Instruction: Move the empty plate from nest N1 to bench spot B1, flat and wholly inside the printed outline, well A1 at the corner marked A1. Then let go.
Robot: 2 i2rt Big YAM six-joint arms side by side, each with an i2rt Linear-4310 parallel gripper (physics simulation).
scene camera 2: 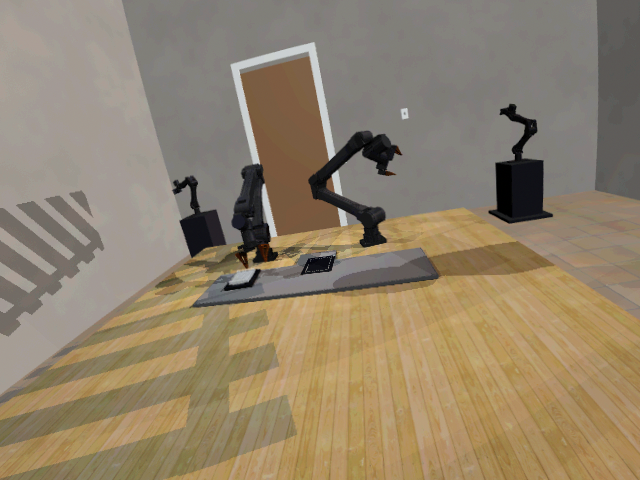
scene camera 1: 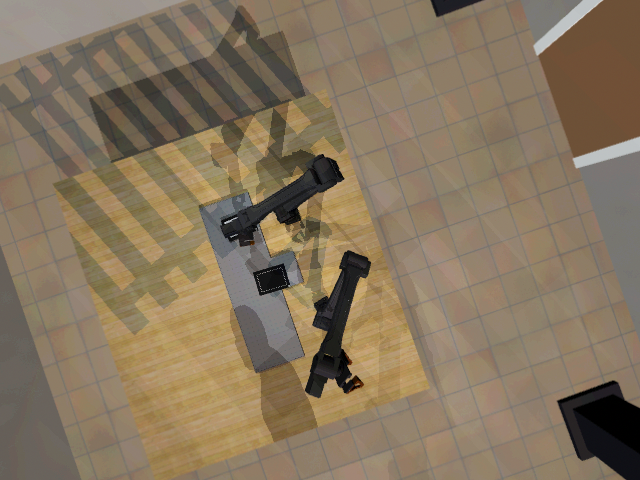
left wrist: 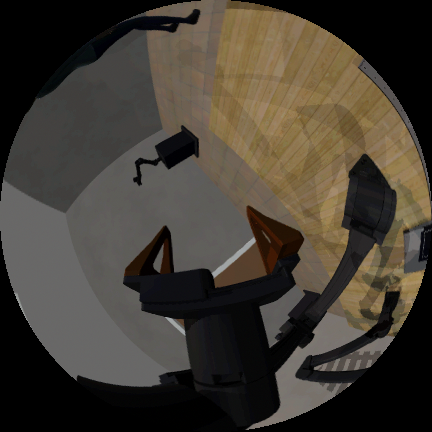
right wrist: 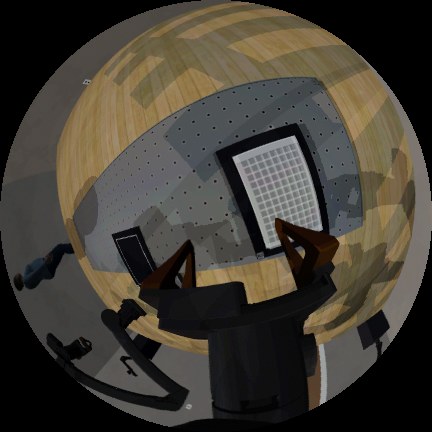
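Pixels of known places: left gripper, between the fingertips: (scene camera 2: 398, 164) (scene camera 1: 357, 374) (left wrist: 205, 219) (right wrist: 85, 345); right gripper, between the fingertips: (scene camera 2: 256, 265) (scene camera 1: 244, 236) (right wrist: 232, 233); left arm's base, origin of its link: (scene camera 2: 373, 242) (scene camera 1: 325, 309) (left wrist: 370, 180) (right wrist: 133, 306); right arm's base, origin of its link: (scene camera 1: 290, 212).
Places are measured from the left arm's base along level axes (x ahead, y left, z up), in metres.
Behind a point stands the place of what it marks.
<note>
The white gridded plate (scene camera 2: 242, 277) {x 0.181, y -0.616, z 0.039 m} (right wrist: 280, 190) {x 0.155, y -0.621, z 0.029 m} lies in the black nest (right wrist: 243, 200) {x 0.166, y -0.573, z 0.025 m} at the left end of the board in scene camera 2. B1 looks to be the black pad with a dashed white outline (scene camera 1: 271, 279) {x 0.160, y -0.290, z 0.015 m} (scene camera 2: 318, 264) {x 0.161, y -0.291, z 0.015 m} (right wrist: 134, 255) {x 0.177, y -0.301, z 0.015 m}, and it is bare. The corner marks are too small to read. My right gripper (scene camera 2: 254, 263) {x 0.146, y -0.552, z 0.066 m} (right wrist: 232, 233) {x 0.146, y -0.552, z 0.066 m} is open and empty, above and behind the plate in scene camera 2, pointing down. My left gripper (scene camera 1: 356, 373) {x -0.018, y 0.182, z 0.346 m} (scene camera 2: 397, 163) {x -0.018, y 0.182, z 0.346 m} (left wrist: 205, 219) {x -0.018, y 0.182, z 0.346 m} is open and empty, raised high away from the board.
The grey perforated board (scene camera 1: 279, 330) {x 0.267, y -0.037, z 0.012 m} (scene camera 2: 387, 266) {x 0.335, y -0.040, z 0.013 m} (right wrist: 200, 200) {x 0.196, y -0.518, z 0.013 m} lies on the wooden table (scene camera 1: 170, 382) {x 0.914, y -0.107, z 0.000 m} (scene camera 2: 361, 372) {x 0.825, y -0.268, z 0.000 m}. My right arm reaches over the board's upper end in scene camera 1. Black pedestals (scene camera 2: 519, 188) (scene camera 2: 201, 229) with small arms stand beyond the table. A person (right wrist: 42, 272) shows in the right wrist view.
</note>
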